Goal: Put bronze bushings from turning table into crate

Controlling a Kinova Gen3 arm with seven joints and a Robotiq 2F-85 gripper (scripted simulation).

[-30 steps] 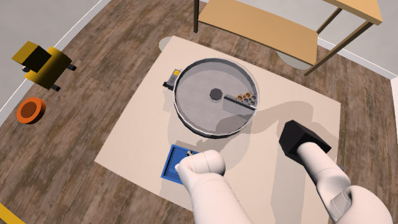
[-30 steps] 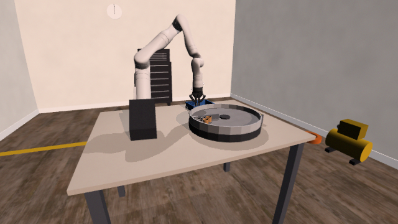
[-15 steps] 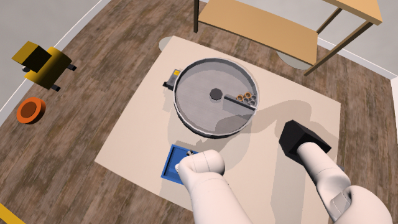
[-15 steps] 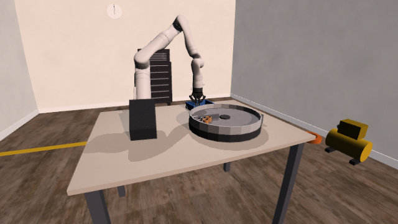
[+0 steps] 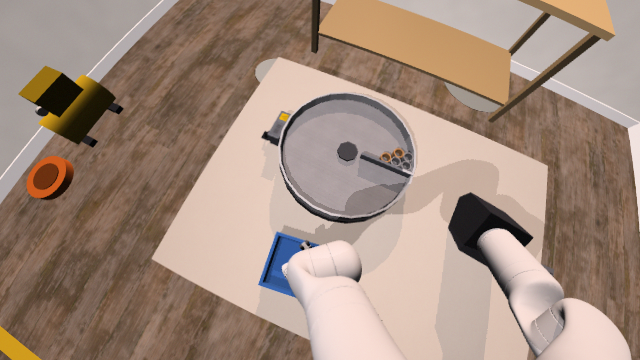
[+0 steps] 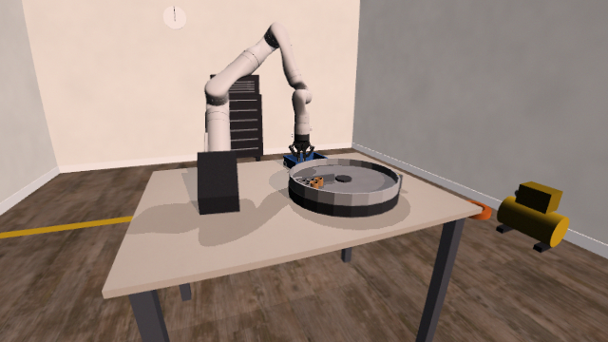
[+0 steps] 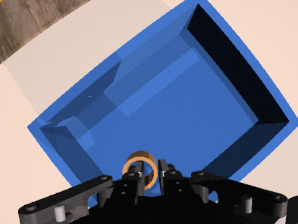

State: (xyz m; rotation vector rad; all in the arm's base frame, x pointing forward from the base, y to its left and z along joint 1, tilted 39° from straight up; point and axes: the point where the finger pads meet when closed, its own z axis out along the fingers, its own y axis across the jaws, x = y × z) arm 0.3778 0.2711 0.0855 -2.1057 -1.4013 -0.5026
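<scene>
My gripper is now 3 cm short of the blue crate, 3 cm to the right of it and 1 cm above it. Also, from my hand: grey turning table (9 cm ahead, 33 cm to the right, 1 cm above).
</scene>
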